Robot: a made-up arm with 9 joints. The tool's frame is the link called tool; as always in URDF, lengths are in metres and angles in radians. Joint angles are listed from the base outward. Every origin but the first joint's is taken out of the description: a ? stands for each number. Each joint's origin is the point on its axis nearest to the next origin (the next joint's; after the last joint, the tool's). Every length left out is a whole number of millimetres.
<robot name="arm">
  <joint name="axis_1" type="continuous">
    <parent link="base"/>
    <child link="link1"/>
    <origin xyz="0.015 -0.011 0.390" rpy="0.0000 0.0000 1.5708"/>
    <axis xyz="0 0 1"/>
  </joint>
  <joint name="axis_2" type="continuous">
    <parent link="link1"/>
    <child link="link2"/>
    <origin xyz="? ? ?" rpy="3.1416 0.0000 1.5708"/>
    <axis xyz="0 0 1"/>
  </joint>
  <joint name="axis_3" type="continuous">
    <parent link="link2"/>
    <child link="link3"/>
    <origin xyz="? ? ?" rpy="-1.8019 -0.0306 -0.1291"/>
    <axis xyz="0 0 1"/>
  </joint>
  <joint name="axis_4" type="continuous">
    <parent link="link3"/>
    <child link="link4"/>
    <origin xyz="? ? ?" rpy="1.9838 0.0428 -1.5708"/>
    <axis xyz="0 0 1"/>
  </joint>
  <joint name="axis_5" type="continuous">
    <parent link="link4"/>
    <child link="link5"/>
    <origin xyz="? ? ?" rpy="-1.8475 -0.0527 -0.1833"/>
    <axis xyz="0 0 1"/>
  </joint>
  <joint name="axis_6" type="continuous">
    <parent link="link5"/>
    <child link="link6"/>
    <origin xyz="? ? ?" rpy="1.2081 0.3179 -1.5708"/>
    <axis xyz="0 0 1"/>
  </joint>
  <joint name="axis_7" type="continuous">
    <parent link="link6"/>
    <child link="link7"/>
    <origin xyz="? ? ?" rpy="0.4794 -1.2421 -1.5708"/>
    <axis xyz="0 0 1"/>
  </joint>
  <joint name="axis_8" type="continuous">
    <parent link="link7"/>
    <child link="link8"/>
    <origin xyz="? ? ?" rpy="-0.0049 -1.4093 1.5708"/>
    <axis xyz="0 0 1"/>
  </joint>
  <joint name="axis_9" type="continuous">
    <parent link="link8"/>
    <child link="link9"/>
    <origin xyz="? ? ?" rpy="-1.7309 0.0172 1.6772"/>
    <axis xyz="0 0 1"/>
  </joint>
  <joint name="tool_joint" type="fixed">
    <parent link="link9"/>
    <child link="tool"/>
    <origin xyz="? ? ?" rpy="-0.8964 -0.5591 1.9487"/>
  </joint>
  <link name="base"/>
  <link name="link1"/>
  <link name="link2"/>
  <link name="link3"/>
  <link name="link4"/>
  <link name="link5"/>
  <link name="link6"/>
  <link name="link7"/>
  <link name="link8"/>
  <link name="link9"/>
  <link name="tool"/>
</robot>
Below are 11 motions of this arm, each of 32 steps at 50 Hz.
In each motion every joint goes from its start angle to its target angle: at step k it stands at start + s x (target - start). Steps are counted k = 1, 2, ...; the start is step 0. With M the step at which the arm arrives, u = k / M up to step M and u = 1 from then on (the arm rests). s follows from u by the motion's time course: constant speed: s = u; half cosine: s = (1 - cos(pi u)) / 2; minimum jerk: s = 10 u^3 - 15 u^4 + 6 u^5.
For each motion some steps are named. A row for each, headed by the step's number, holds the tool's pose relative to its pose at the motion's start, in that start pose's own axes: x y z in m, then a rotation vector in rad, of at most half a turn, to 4 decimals.
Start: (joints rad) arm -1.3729 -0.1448 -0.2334 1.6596 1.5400 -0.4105 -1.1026 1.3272 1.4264
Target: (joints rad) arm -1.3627 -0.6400 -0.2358 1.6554 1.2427 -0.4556 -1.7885 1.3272 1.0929
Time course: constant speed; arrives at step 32
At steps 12, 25, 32:
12: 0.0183 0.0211 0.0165 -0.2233 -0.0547 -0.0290
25: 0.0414 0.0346 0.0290 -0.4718 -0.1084 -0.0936
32: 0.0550 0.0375 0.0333 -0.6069 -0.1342 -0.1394

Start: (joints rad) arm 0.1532 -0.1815 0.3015 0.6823 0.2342 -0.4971 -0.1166 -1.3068 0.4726
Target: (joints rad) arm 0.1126 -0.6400 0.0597 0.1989 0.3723 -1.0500 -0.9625 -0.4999 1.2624
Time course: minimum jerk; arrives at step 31
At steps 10, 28, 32:
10: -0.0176 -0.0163 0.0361 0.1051 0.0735 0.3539
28: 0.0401 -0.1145 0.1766 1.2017 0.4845 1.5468
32: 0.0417 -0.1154 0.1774 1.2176 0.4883 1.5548

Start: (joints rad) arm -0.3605 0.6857 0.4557 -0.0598 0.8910 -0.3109 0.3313 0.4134 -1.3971
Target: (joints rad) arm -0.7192 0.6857 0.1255 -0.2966 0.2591 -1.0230 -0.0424 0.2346 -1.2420
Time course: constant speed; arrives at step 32
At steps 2, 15, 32:
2: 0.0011 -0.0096 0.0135 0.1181 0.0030 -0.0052
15: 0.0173 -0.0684 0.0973 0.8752 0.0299 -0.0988
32: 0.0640 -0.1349 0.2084 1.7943 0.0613 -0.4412

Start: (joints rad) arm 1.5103 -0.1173 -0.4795 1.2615 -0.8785 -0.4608 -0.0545 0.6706 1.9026
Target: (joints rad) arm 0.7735 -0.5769 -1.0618 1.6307 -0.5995 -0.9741 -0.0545 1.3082 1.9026
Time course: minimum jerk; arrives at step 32
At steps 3, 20, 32:
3: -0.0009 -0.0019 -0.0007 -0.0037 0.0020 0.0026
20: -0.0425 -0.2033 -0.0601 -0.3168 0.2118 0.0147
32: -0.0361 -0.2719 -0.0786 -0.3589 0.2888 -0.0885

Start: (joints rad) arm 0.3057 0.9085 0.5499 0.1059 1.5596 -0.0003 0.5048 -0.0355 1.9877
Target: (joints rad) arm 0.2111 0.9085 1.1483 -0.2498 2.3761 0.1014 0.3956 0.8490 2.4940
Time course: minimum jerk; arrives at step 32
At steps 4, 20, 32:
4: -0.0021 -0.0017 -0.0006 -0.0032 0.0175 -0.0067
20: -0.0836 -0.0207 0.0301 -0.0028 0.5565 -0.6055
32: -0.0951 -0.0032 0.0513 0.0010 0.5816 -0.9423

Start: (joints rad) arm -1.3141 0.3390 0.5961 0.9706 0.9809 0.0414 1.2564 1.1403 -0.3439
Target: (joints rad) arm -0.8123 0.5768 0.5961 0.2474 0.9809 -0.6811 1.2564 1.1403 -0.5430
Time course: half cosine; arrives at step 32
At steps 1, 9, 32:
1: 0.0010 0.0002 0.0002 0.0008 0.0029 -0.0021
9: 0.0797 0.0125 0.0063 0.0524 0.2204 -0.1679
32: 0.3789 0.0145 -0.1186 0.1476 1.1135 -1.0691

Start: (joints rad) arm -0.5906 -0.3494 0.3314 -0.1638 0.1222 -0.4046 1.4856 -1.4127 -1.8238
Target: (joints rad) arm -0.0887 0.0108 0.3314 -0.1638 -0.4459 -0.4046 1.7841 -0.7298 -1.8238
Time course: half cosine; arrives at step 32
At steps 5, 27, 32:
5: 0.0033 0.0021 -0.0135 -0.0240 -0.0296 -0.0247
27: 0.1103 -0.0126 -0.2109 -0.3499 -0.5350 -0.3777
32: 0.1212 -0.0169 -0.2227 -0.3690 -0.5730 -0.3999

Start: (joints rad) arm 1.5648 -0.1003 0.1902 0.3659 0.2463 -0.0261 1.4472 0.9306 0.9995
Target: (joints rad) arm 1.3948 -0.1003 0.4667 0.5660 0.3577 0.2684 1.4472 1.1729 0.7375
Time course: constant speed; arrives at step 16
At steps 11, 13, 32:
11: -0.0202 -0.0228 0.0516 0.1156 0.3481 0.1585
13: -0.0251 -0.0276 0.0627 0.1339 0.3979 0.2004
32: -0.0330 -0.0354 0.0800 0.1585 0.4635 0.2699

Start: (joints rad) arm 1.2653 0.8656 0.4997 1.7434 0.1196 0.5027 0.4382 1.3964 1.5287
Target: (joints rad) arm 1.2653 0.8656 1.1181 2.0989 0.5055 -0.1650 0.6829 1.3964 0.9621
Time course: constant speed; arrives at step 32
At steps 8, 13, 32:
8: 0.0134 -0.0345 0.0097 -0.1663 0.0820 -0.3640
13: 0.0175 -0.0569 0.0179 -0.2513 0.1361 -0.5958
32: 0.0033 -0.1356 0.0623 -0.4259 0.3387 -1.4895

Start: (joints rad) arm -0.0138 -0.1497 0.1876 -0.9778 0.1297 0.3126 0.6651 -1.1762 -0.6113
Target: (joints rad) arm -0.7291 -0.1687 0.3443 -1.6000 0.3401 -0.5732 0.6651 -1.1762 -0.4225
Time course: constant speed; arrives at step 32
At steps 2, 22, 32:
2: 0.0175 0.0071 0.0112 0.0564 -0.0464 -0.0455
22: 0.1998 0.0220 0.0980 0.3841 -0.6202 -0.4682
32: 0.2874 -0.0048 0.1190 0.3733 -0.9450 -0.6158

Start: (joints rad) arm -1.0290 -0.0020 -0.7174 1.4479 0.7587 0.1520 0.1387 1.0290 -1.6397
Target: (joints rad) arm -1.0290 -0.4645 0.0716 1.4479 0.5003 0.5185 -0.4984 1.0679 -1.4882
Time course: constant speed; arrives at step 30
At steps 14, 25, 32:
14: -0.0137 -0.0486 0.0245 0.2384 0.1972 0.1866
25: -0.0197 -0.0752 0.0450 0.3857 0.3790 0.2434
32: -0.0220 -0.0842 0.0543 0.4364 0.4624 0.2443

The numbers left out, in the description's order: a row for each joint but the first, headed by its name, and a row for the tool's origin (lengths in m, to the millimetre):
axis_2: 0.062 -0.306 0.000
axis_3: 0.048 0.161 0.000
axis_4: 0.023 -0.047 0.000
axis_5: -0.021 0.096 0.000
axis_6: 0.038 -0.019 0.000
axis_7: 0.050 0.084 0.000
axis_8: 0.045 -0.112 0.000
axis_9: 0.056 -0.084 0.000
tool: 0.006 -0.029 0.000

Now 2 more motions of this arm.
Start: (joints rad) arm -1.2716 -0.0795 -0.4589 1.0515 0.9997 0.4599 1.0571 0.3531 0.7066
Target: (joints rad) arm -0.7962 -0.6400 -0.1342 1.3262 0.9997 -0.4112 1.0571 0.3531 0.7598
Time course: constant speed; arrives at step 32
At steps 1, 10, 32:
1: -0.0012 0.0020 -0.0044 0.0179 0.0108 -0.0084
10: -0.0129 0.0165 -0.0415 0.1596 0.1228 -0.1084
32: -0.0524 0.0242 -0.1286 0.2789 0.5003 -0.4724

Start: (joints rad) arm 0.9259 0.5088 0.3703 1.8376 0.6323 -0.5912 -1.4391 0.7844 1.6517
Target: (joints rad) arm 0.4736 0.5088 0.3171 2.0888 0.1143 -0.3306 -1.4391 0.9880 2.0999
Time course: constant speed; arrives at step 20
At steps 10, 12, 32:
10: -0.0785 -0.0631 -0.1379 -0.2877 -0.2825 0.3867
12: -0.0893 -0.0821 -0.1630 -0.3434 -0.3291 0.4709
32: -0.1157 -0.1727 -0.2487 -0.5629 -0.4756 0.8240

